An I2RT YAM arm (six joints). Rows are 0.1 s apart.
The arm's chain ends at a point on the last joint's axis. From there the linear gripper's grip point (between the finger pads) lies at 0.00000 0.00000 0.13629 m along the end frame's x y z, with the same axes.
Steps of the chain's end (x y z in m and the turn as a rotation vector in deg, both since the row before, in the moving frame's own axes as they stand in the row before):
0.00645, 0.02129, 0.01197, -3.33, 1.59, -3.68
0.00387, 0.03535, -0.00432, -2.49, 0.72, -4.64
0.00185, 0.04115, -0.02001, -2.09, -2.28, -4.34
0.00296, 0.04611, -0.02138, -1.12, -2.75, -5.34
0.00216, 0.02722, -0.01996, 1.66, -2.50, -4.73
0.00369, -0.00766, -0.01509, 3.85, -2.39, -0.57
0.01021, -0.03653, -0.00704, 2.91, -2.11, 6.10
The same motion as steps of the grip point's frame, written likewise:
0.01048, 0.02908, 0.01169, -3.33, 1.59, -3.68
0.00582, 0.04120, -0.00446, -2.49, 0.72, -4.64
-0.00338, 0.04632, -0.02021, -2.09, -2.28, -4.34
-0.00345, 0.04907, -0.02156, -1.12, -2.75, -5.34
-0.00394, 0.02352, -0.02015, 1.66, -2.50, -4.73
-0.00203, -0.01678, -0.01552, 3.85, -2.39, -0.57
0.00557, -0.04370, -0.00731, 2.91, -2.11, 6.10

